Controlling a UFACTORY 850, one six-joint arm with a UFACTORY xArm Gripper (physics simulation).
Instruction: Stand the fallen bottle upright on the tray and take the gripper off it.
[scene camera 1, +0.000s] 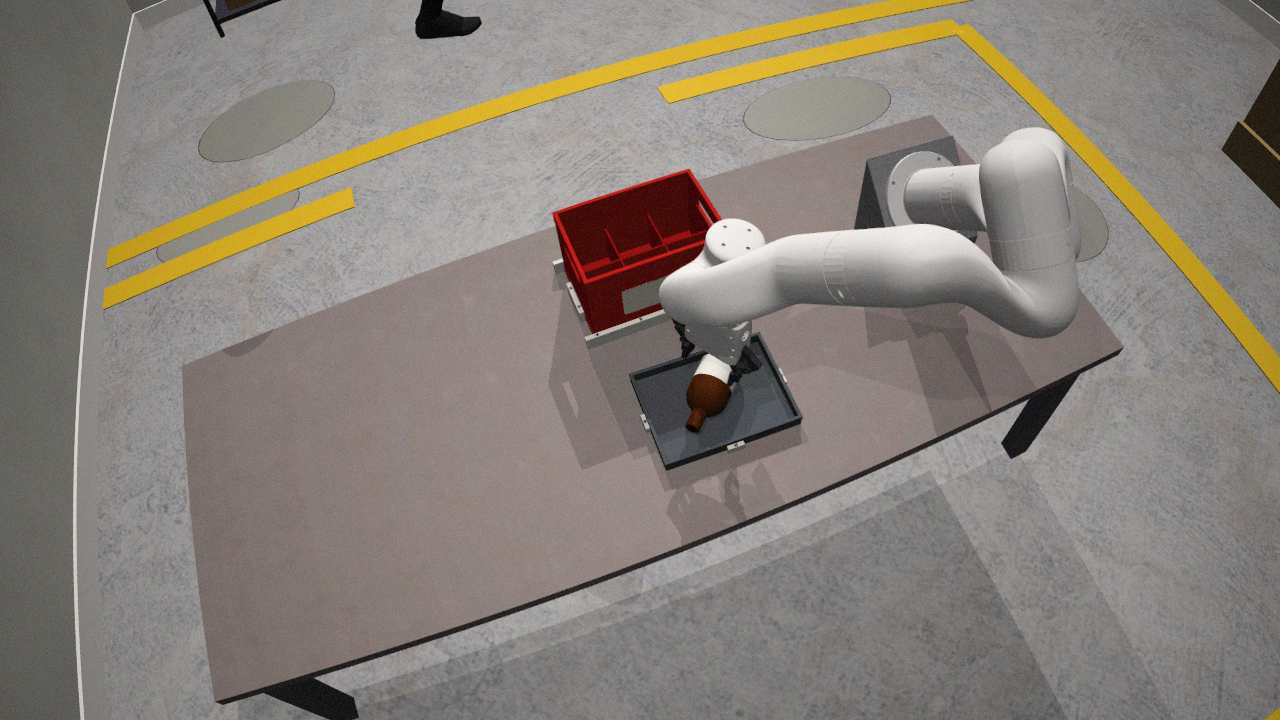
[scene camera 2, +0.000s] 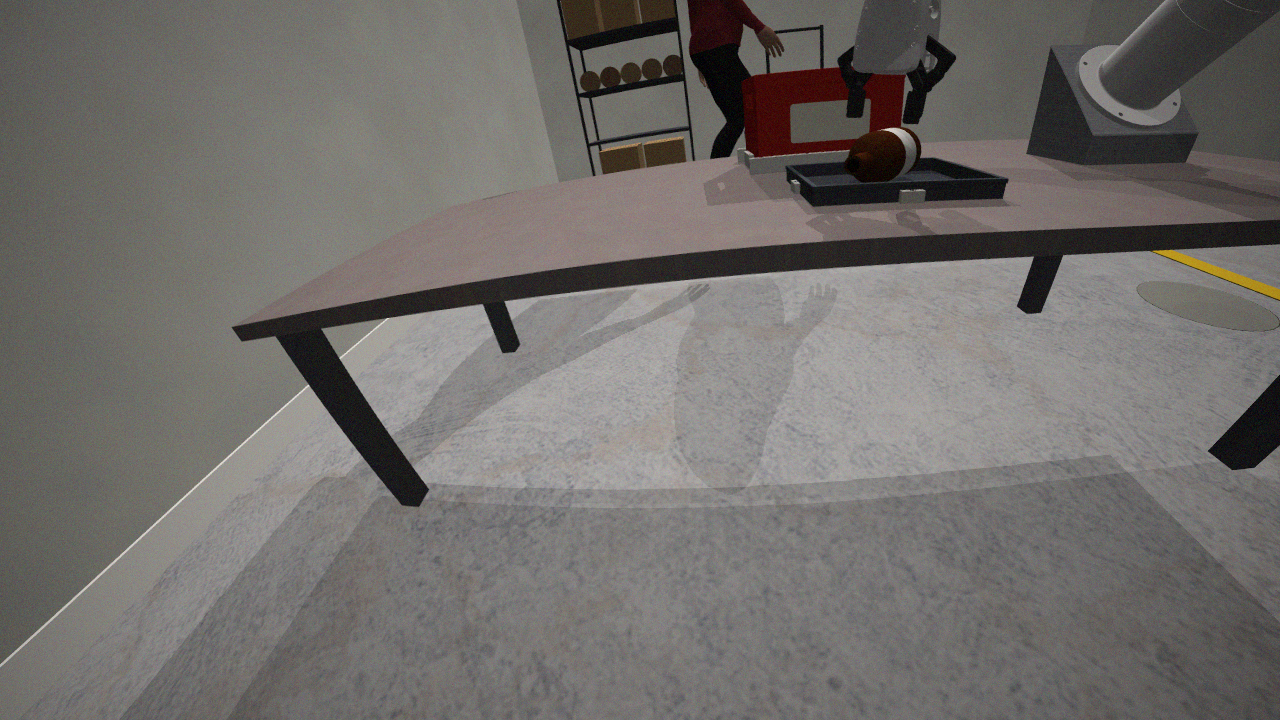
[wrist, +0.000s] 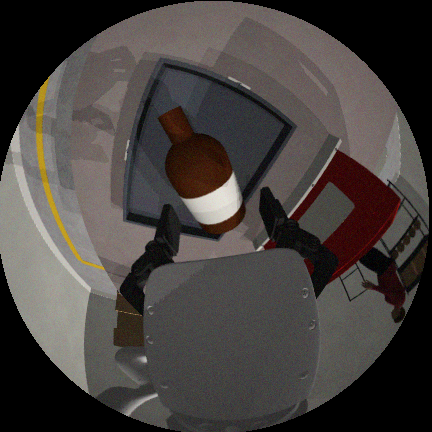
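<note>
A brown bottle (scene camera 1: 708, 394) (scene camera 2: 881, 154) (wrist: 197, 160) with a white label band lies on its side on the dark grey tray (scene camera 1: 765, 402) (scene camera 2: 957, 188) (wrist: 235, 117). In scene camera 1 its neck points toward the table's near edge, a little left; its base end is under the gripper. My gripper (scene camera 1: 714, 358) (scene camera 2: 884, 117) (wrist: 216, 205) is open and empty, pointing down. In scene camera 2 its fingertips hang a little above the bottle. In the wrist view the fingers stand on either side of the label end, apart from it. The arm partly hides the base end in scene camera 1.
A red crate (scene camera 1: 579, 286) (scene camera 2: 765, 116) (wrist: 372, 190) with inner dividers stands behind the tray, close to the gripper, with pale strips along its foot. The arm's grey base block (scene camera 1: 878, 197) (scene camera 2: 1056, 116) stands at the right of the table (scene camera 1: 358, 465) (scene camera 2: 581, 223). A person (scene camera 2: 716, 31) stands behind.
</note>
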